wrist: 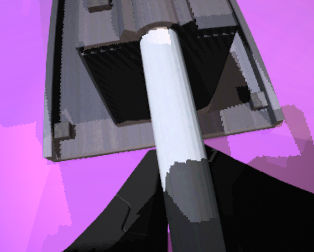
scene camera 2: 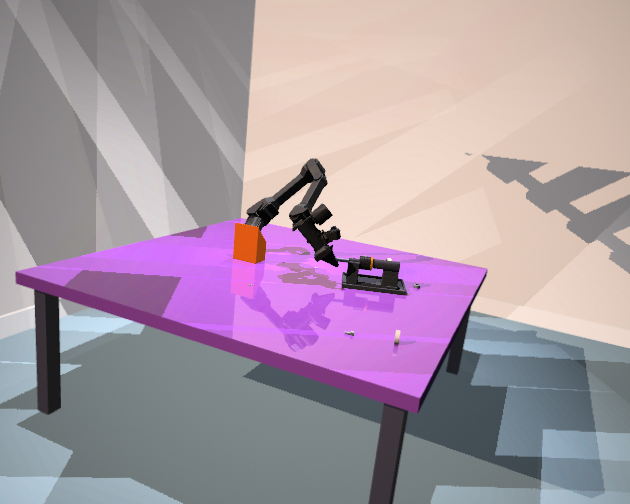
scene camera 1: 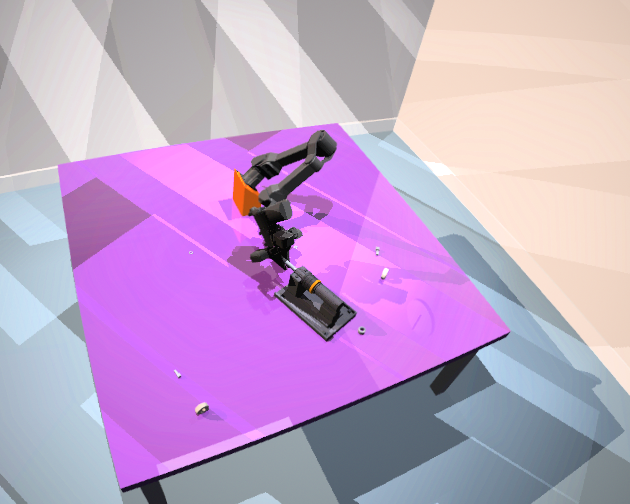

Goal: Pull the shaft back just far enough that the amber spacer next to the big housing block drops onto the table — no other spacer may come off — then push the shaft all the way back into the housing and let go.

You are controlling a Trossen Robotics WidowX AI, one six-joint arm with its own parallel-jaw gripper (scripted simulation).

Labels:
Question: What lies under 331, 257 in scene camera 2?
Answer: My gripper.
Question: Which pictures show my gripper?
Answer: The wrist view, scene camera 2 and scene camera 1: all of them.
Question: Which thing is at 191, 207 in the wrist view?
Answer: A silver shaft.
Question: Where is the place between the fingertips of my gripper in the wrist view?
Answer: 175, 156

